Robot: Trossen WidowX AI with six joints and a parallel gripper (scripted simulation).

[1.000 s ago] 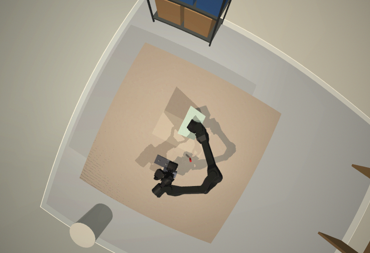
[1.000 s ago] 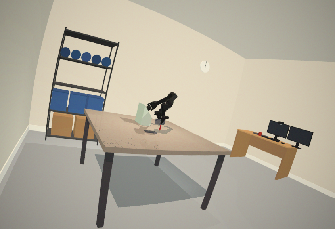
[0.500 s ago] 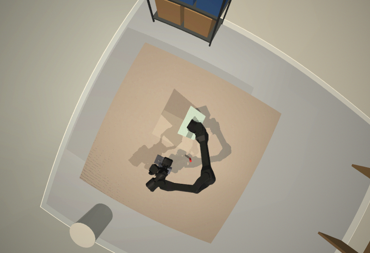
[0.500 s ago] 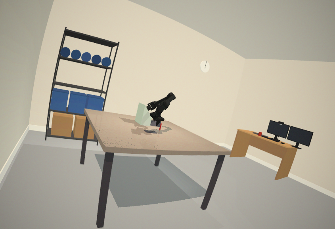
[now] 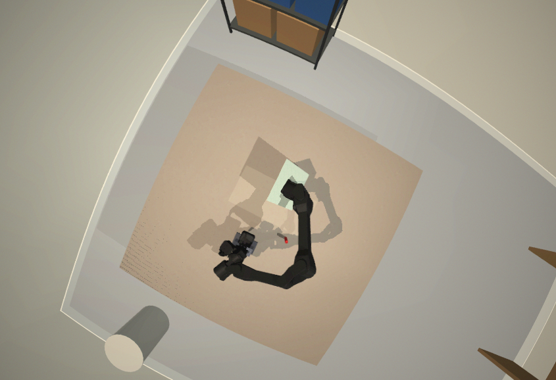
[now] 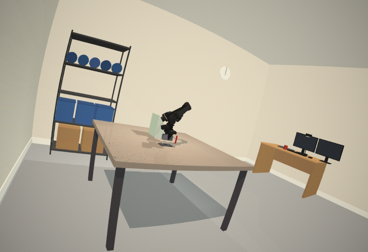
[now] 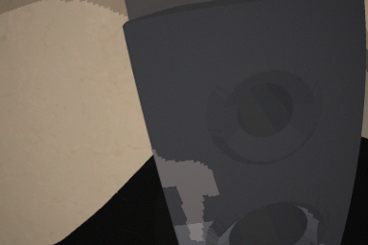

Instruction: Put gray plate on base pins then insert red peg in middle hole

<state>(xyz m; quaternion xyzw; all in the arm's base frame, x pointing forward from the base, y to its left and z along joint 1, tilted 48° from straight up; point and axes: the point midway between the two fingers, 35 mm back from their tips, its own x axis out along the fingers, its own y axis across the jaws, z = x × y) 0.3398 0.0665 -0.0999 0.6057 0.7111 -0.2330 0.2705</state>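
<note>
The gray base is 5 cm below my gripper tip. From my gripper tip the other things lie so: gray plate 3 cm above; then red peg 14 cm behind, 16 cm to the left, 2 cm below.
</note>
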